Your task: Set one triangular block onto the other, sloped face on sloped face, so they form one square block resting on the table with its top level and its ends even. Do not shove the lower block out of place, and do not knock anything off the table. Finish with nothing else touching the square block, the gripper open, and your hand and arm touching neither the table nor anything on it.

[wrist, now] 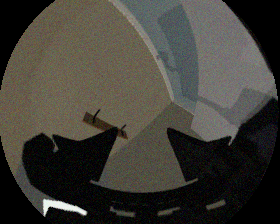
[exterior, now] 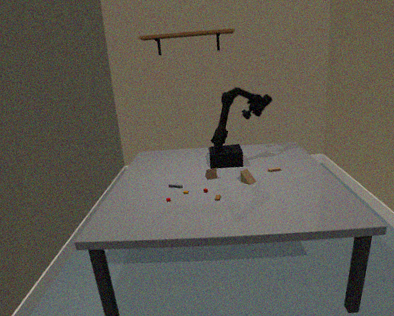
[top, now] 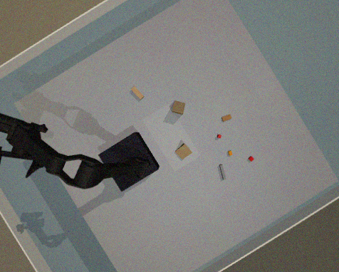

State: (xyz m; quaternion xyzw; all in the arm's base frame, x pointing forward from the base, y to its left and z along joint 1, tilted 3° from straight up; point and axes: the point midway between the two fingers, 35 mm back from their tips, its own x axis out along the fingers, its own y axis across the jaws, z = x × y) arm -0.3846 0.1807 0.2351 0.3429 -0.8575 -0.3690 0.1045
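My gripper tip is now 680 mm short of the tan triangular block, 310 mm above it and 50 mm to the right of it. Also, from my gripper tip: grey bar 790 mm ahead, 350 mm to the right, 320 mm below; then orange cube 860 mm ahead, 320 mm below, 270 mm to the right.
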